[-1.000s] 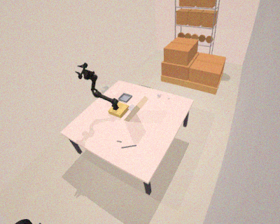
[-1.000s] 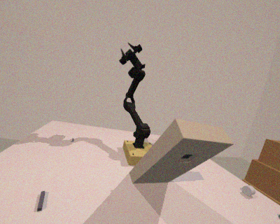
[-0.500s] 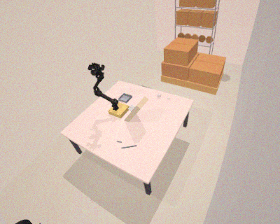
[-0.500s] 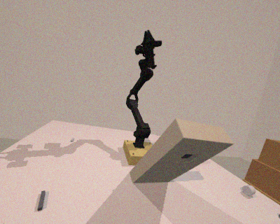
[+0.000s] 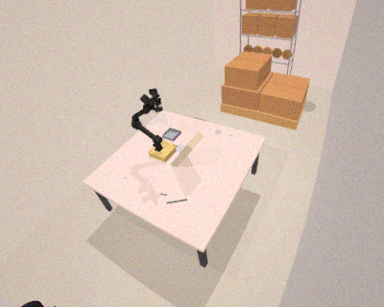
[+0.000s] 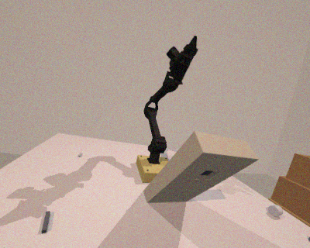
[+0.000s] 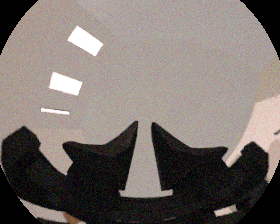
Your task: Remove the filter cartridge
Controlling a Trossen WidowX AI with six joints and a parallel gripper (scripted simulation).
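The grey round filter cartridge is 430 mm below my gripper tip, 190 mm ahead of it and 30 mm to the left of it. The rest, counted from my gripper tip: grey tray (660 mm below, 300 mm to the left, 240 mm behind); dark bar (670 mm below, 360 mm to the right, 160 mm ahead); beige service panel (510 mm below, 140 mm ahead, 30 mm to the left).
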